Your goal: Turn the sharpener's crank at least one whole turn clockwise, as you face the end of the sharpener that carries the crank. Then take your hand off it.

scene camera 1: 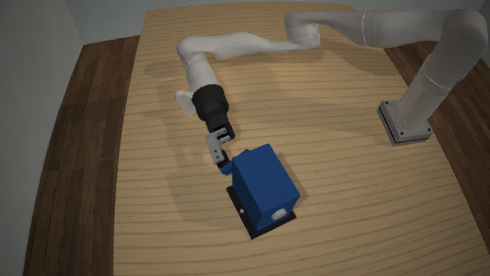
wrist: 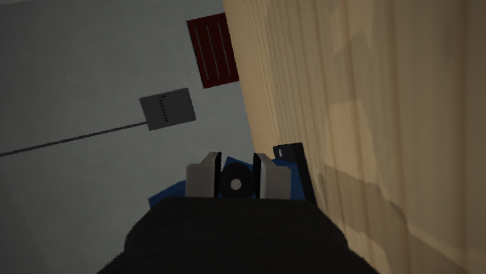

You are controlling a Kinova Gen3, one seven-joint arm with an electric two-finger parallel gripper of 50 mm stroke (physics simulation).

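Seen in the pictures: gripper, fingertip midpoint: (scene camera 1: pixel 221 164) (wrist: pixel 236 168); arm's base, origin of the base link: (scene camera 1: pixel 408 117).
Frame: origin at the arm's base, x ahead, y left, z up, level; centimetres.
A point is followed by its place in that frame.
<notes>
The blue box-shaped sharpener (scene camera 1: pixel 266 177) {x 46.4, y 7.4, z 8.1 cm} (wrist: pixel 298 178) {x 49.7, y 1.7, z -3.8 cm} stands on a black base (scene camera 1: pixel 256 234) {x 49.6, y 13.9, z -3.9 cm} (wrist: pixel 306 170) {x 50.2, y 1.8, z -4.5 cm} on the table, with a white round spot on its near end. The crank's blue arm (scene camera 1: pixel 226 170) sticks out to the left at the sharpener's far end in the scene view. My gripper (scene camera 1: pixel 220 159) {x 52.2, y -1.2, z 0.7 cm} (wrist: pixel 236 168) {x 52.2, y -1.2, z 0.7 cm} is shut on the crank's black round handle (wrist: pixel 236 185) {x 51.9, y -4.0, z 0.9 cm}, which has a pale dot at its end in the wrist view. In the scene view the fingers hide most of the handle, and the sharpener's body hides part of the crank.
The wooden table (scene camera 1: pixel 350 200) {x 26.7, y 13.8, z -4.7 cm} (wrist: pixel 390 125) {x 54.4, y -10.5, z -4.7 cm} carries the robot's grey base plate (scene camera 1: pixel 412 136) {x 2.7, y 5.7, z -0.4 cm} at the right. The arm reaches over the far part of the table. A red panel (wrist: pixel 214 52) and a grey box (wrist: pixel 175 110) show beyond the table in the wrist view.
</notes>
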